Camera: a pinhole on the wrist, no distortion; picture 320 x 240 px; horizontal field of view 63.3 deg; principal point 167.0 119.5 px. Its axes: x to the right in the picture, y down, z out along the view. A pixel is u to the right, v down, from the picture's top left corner.
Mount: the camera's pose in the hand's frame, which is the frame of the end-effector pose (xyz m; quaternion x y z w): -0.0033 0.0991 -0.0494 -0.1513 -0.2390 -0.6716 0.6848
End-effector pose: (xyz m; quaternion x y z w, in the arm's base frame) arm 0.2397 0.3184 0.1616 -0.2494 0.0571 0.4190 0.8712
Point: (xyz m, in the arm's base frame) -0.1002 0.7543 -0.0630
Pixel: outside the picture
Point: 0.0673 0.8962 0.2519
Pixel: outside the picture
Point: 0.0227 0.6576 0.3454
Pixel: 206 181
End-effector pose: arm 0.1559 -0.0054 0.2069 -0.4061 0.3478 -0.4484 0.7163
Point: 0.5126 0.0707 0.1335
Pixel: 231 206
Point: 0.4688 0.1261 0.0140
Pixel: 134 166
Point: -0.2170 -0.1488 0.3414
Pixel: behind the camera
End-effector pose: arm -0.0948 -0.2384 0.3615 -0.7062 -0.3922 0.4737 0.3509
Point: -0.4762 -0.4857 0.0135
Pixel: 198 71
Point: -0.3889 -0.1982 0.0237
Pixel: 252 217
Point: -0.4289 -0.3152 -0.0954
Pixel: 188 168
